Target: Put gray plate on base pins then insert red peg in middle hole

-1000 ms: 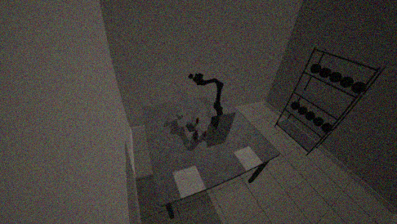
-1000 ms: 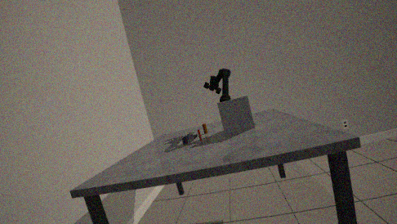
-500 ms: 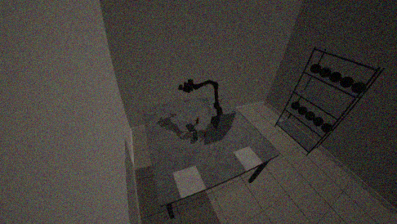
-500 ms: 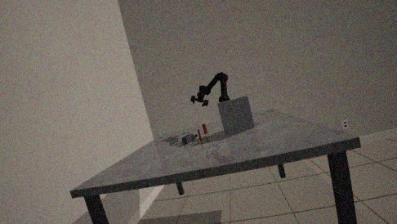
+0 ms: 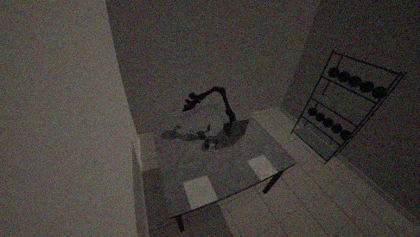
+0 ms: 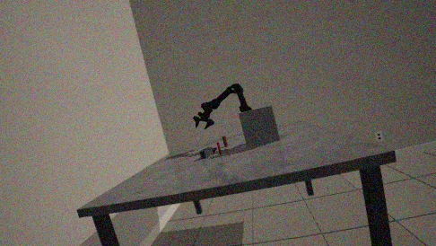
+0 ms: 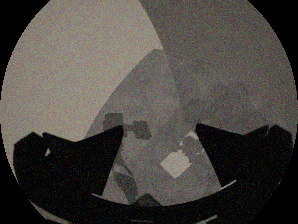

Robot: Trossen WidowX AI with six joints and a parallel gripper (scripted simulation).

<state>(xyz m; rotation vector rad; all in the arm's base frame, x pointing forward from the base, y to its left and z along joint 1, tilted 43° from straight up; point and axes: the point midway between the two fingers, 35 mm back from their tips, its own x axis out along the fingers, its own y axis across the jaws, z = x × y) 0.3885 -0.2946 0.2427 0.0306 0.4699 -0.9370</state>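
Now: the gray plate 60 mm behind my gripper tip, 430 mm to the left of it and 130 mm below it. The rest, counted from my gripper tip: red peg 160 mm behind, 480 mm to the left, 130 mm below; then small orange piece 200 mm behind, 250 mm to the left, 130 mm below.
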